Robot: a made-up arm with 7 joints. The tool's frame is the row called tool.
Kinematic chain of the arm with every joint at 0, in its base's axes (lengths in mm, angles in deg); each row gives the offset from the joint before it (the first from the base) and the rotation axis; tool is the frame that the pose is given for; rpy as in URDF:
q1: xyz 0 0 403 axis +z
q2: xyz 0 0 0 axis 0 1 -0.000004
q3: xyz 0 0 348 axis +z
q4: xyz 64 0 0 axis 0 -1 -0.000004
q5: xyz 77 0 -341 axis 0 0.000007 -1
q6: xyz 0 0 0 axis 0 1 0.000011
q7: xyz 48 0 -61 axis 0 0.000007 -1
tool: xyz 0 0 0 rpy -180 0 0
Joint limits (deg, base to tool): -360..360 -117.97..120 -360..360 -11..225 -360..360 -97..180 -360..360
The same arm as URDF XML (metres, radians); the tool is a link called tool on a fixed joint. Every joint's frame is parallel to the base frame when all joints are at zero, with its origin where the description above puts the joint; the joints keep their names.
<robot name="arm">
  <joint name="tool_fixed" type="fixed">
    <parent link="link7"/>
    <child link="tool"/>
    <origin xyz="0 0 0" rpy="3.1416 0 0"/>
  </joint>
  <joint name="q7" type="revolute">
    <parent link="link6"/>
    <child link="link7"/>
    <origin xyz="0.048 0 -0.061" rpy="0 0 0"/>
    <axis xyz="0 0 -1"/>
    <limit lower="-6.2832" upper="6.2832"/>
  </joint>
  <joint name="q6" type="revolute">
    <parent link="link5"/>
    <child link="link6"/>
    <origin xyz="0 0 0" rpy="0 0 0"/>
    <axis xyz="0 1 0"/>
    <limit lower="-1.693" upper="3.1416"/>
  </joint>
  <joint name="q5" type="revolute">
    <parent link="link4"/>
    <child link="link5"/>
    <origin xyz="0.077 0 -0.341" rpy="0 0 0"/>
    <axis xyz="0 0 -1"/>
    <limit lower="-6.2832" upper="6.2832"/>
  </joint>
  <joint name="q4" type="revolute">
    <parent link="link3"/>
    <child link="link4"/>
    <origin xyz="0.064 0 0" rpy="0 0 0"/>
    <axis xyz="0 -1 0"/>
    <limit lower="-0.192" upper="3.927"/>
  </joint>
  <joint name="q3" type="revolute">
    <parent link="link2"/>
    <child link="link3"/>
    <origin xyz="0 0 0.348" rpy="0 0 0"/>
    <axis xyz="0 0 1"/>
    <limit lower="-6.2832" upper="6.2832"/>
  </joint>
  <joint name="q2" type="revolute">
    <parent link="link1"/>
    <child link="link2"/>
    <origin xyz="0 0 0" rpy="0 0 0"/>
    <axis xyz="0 1 0"/>
    <limit lower="-2.059" upper="2.0944"/>
  </joint>
  <joint name="q1" type="revolute">
    <parent link="base"/>
    <child link="link1"/>
    <origin xyz="0 0 0.403" rpy="0 0 0"/>
    <axis xyz="0 0 1"/>
    <limit lower="-6.2832" upper="6.2832"/>
  </joint>
  <link name="base"/>
  <link name="link1"/>
  <link name="link2"/>
  <link name="link3"/>
  <link name="link4"/>
  <link name="link5"/>
  <link name="link6"/>
  <link name="link7"/>
  <link name="tool"/>
</robot>

